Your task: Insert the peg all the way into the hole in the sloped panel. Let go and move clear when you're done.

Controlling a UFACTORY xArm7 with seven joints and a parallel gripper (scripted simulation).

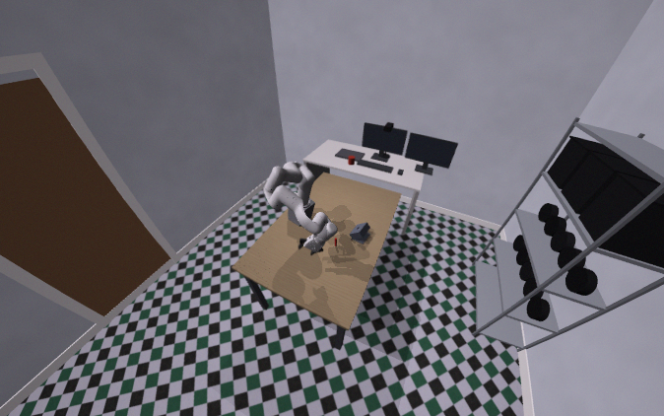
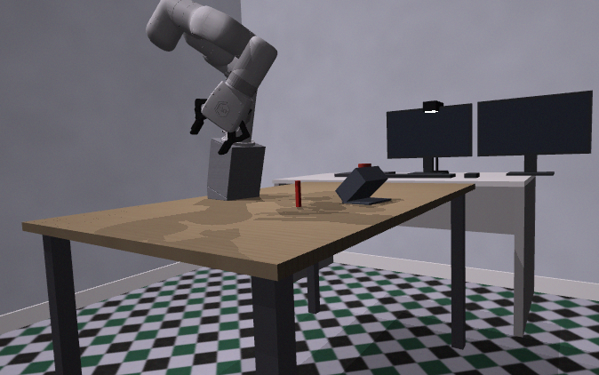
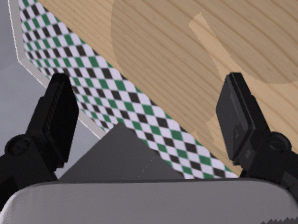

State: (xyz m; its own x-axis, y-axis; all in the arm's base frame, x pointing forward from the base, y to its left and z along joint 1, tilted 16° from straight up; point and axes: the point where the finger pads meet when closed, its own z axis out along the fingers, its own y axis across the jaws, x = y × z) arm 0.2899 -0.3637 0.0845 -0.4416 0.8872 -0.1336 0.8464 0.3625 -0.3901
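The red peg is 27 cm to the left of my hand, 16 cm below it and 7 cm ahead of it.
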